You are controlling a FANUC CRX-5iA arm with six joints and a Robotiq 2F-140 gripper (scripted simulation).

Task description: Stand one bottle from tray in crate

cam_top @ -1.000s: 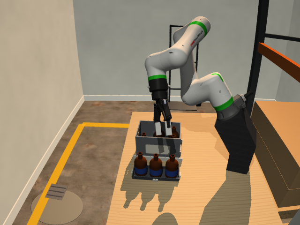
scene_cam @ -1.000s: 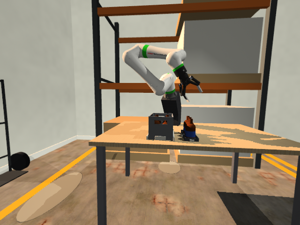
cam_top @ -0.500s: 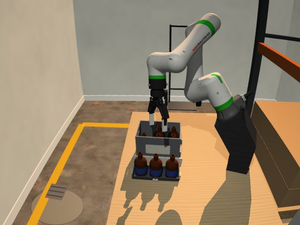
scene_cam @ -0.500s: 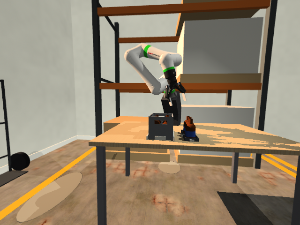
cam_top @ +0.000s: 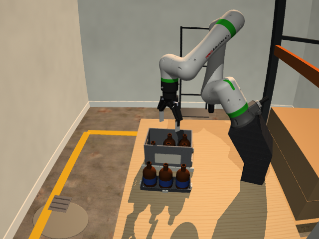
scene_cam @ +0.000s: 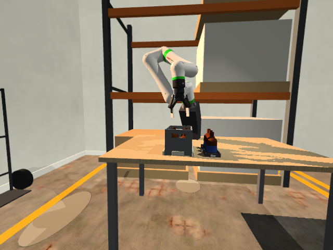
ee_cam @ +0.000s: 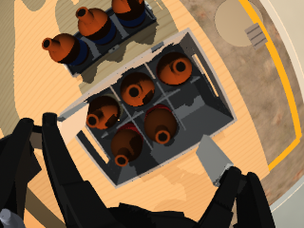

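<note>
The glass bottle is 220 mm to the left of my hand, 180 mm below it and 50 mm ahead of it. Round my hand: tray: 250 mm below, 220 mm to the left, 40 mm ahead; then grey crate: 180 mm below.
</note>
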